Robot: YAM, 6 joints.
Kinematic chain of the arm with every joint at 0, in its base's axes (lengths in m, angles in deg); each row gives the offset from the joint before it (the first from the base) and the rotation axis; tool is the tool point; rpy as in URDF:
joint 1: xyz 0 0 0.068 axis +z
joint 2: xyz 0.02 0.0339 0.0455 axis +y
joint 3: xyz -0.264 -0.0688 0 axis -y
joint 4: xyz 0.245 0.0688 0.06 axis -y
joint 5: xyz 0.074 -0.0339 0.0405 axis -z
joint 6: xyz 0.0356 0 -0.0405 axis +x
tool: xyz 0 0 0 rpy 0 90 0
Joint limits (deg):
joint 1: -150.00..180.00
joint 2: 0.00..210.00
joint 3: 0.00..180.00
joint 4: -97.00..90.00
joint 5: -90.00..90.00
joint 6: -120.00..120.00
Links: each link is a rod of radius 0.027 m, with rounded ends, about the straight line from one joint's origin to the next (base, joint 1, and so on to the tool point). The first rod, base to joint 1, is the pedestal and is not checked.
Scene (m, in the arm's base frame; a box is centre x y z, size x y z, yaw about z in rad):
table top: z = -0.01
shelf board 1: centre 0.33 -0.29 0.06 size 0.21 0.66 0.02 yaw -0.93
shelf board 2: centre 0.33 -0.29 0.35 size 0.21 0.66 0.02 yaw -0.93
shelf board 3: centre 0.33 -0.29 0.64 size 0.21 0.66 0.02 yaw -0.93
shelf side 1: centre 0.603 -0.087 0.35 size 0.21 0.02 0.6 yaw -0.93
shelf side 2: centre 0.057 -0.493 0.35 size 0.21 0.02 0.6 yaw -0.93
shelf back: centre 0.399 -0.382 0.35 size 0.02 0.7 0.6 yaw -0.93
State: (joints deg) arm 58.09 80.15 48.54 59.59 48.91 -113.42
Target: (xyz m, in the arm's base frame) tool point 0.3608 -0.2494 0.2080
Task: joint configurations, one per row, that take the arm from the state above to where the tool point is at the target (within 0.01 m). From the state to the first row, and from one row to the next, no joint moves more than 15 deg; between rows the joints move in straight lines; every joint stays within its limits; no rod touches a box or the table.
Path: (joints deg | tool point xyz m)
1: 43.21 86.18 51.50 58.70 48.85 -113.42 | 0.2567 0.2044 0.3265
2: 28.34 92.21 54.46 57.81 48.79 -113.42 | 0.3227 0.1436 0.3082
3: 13.46 98.25 57.42 56.92 48.73 -113.42 | 0.3721 0.0615 0.2870
4: -1.41 104.28 60.38 56.03 48.67 -113.42 | 0.3978 -0.0365 0.2632
5: -16.29 110.31 63.34 55.14 48.60 -113.42 | 0.3949 -0.1432 0.2368
6: -31.17 116.34 66.30 54.25 48.54 -113.42 | 0.3608 -0.2494 0.2080

